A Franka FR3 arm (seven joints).
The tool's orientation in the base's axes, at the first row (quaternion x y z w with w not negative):
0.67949, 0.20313, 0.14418, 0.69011
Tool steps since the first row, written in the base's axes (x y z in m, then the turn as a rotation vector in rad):
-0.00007, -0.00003, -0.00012, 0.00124, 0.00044, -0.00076
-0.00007, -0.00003, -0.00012, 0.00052, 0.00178, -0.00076
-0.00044, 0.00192, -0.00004, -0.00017, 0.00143, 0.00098
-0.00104, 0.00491, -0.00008, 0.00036, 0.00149, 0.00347
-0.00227, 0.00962, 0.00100, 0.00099, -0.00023, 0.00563
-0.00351, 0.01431, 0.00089, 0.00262, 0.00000, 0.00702
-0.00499, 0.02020, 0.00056, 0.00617, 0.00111, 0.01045
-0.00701, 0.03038, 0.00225, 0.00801, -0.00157, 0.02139
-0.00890, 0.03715, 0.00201, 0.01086, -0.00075, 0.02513
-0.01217, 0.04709, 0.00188, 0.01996, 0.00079, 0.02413
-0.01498, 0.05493, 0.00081, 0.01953, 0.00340, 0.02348
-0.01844, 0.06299, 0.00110, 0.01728, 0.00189, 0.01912
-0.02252, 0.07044, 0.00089, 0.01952, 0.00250, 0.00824
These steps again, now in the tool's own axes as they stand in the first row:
-0.00007, -0.00013, -0.00001, 0.00136, -0.00065, 0.00021
-0.00007, -0.00013, -0.00001, 0.00137, -0.00065, -0.00131
0.00053, -0.00001, -0.00190, 0.00045, 0.00101, -0.00134
0.00143, 0.00001, -0.00481, 0.00073, 0.00354, -0.00116
0.00250, 0.00116, -0.00955, 0.00028, 0.00568, 0.00064
0.00365, 0.00112, -0.01426, 0.00170, 0.00720, 0.00121
0.00518, 0.00088, -0.02014, 0.00505, 0.01093, 0.00190
0.00810, 0.00277, -0.03006, 0.00446, 0.02188, 0.00507
0.00968, 0.00262, -0.03692, 0.00703, 0.02585, 0.00568
0.01155, 0.00258, -0.04721, 0.01582, 0.02561, 0.00867
0.01290, 0.00158, -0.05544, 0.01674, 0.02502, 0.00617
0.01368, 0.00188, -0.06417, 0.01442, 0.02045, 0.00646
0.01366, 0.00162, -0.07267, 0.01759, 0.00980, 0.00705

